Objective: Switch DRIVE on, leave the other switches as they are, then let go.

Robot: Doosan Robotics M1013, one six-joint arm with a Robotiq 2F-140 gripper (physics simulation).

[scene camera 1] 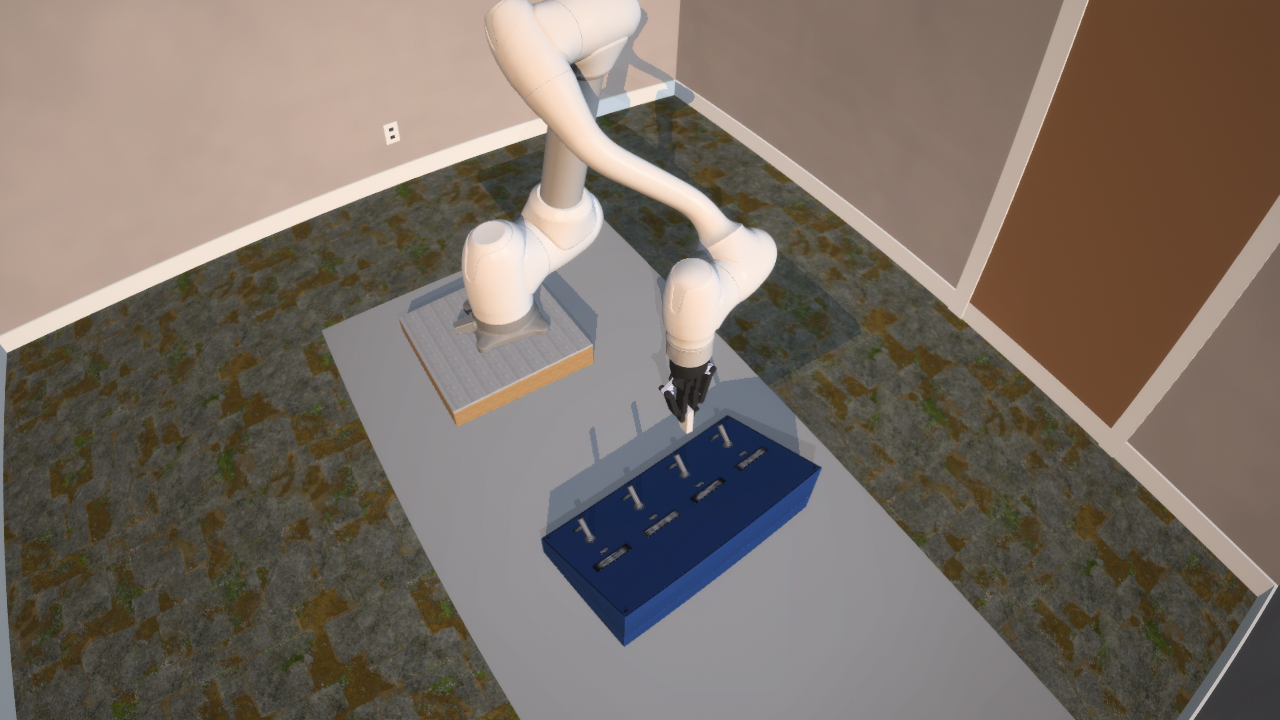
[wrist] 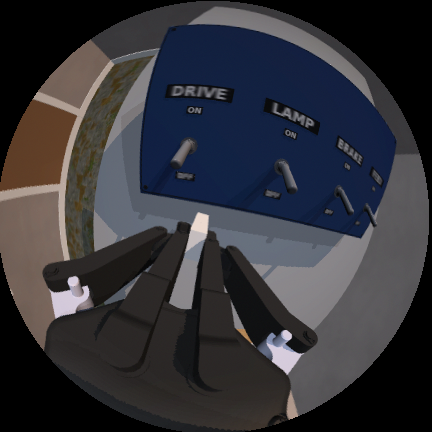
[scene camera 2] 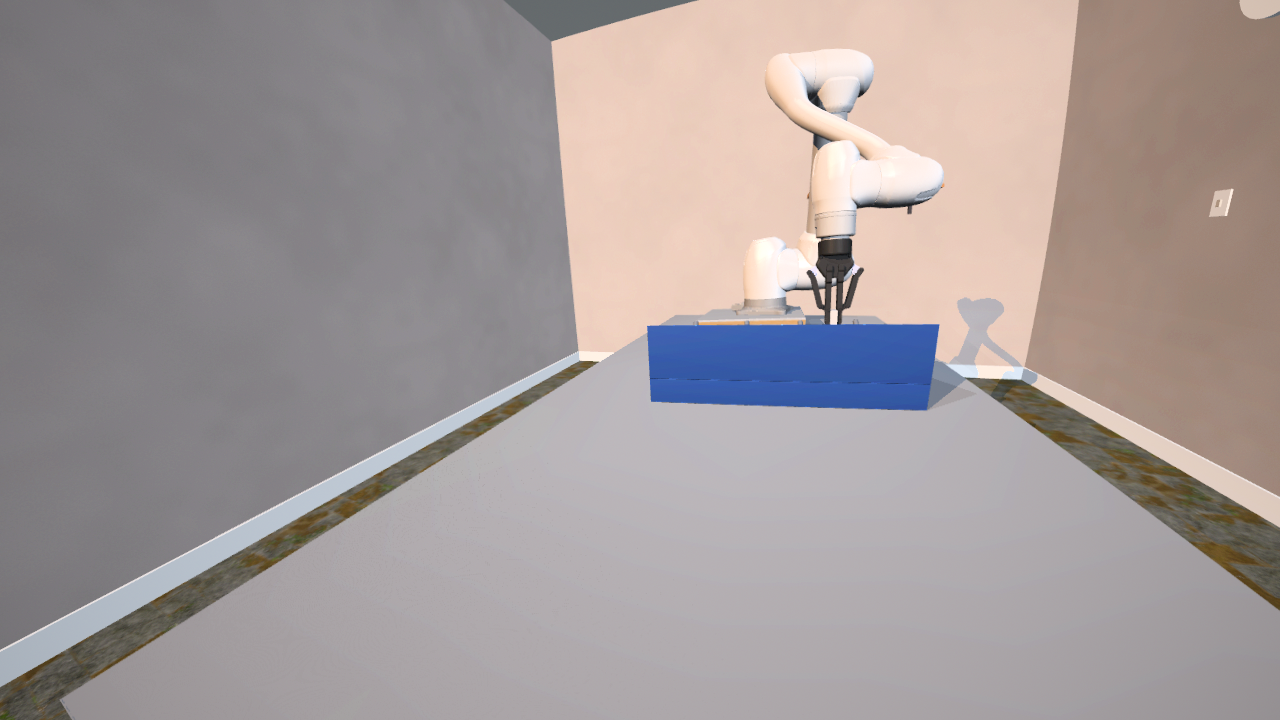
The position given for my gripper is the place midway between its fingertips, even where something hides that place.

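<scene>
You'd see my gripper point(scene camera 2: 832, 338) here, and it's visible in scene camera 1 point(scene camera 1: 685, 427) and in the wrist view point(wrist: 199, 223) too. There's also a blue switch box point(wrist: 248, 101).
</scene>
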